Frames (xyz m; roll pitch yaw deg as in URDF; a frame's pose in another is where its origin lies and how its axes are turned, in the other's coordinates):
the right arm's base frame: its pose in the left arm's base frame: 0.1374 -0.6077 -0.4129 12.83 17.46 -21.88
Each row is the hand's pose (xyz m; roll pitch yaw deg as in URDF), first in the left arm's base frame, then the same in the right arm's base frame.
Working: the left arm's base frame: its pose in the right arm's base frame: -0.4615 0.5638 0.1666 -18.71 -10.88 25.66

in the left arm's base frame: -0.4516 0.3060 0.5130 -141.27 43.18 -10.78
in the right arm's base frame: -1.1240 0.7497 0.4621 -159.24 27.28 2.55
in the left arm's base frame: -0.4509 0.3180 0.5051 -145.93 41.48 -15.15
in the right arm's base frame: -1.1253 0.7589 0.4511 -162.22 24.70 -0.32
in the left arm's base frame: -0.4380 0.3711 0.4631 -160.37 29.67 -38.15
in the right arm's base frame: -1.1201 0.8022 0.3978 -168.01 9.34 -16.89
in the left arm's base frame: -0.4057 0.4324 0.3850 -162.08 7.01 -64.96
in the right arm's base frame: -1.0899 0.8534 0.3119 -159.85 -14.42 -41.25
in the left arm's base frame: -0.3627 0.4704 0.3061 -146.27 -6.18 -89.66
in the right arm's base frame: -1.0417 0.8884 0.2347 -134.42 -24.49 -68.99
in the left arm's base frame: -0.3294 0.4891 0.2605 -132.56 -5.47 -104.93
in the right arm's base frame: -1.0052 0.9093 0.1927 -116.26 -20.08 -84.73
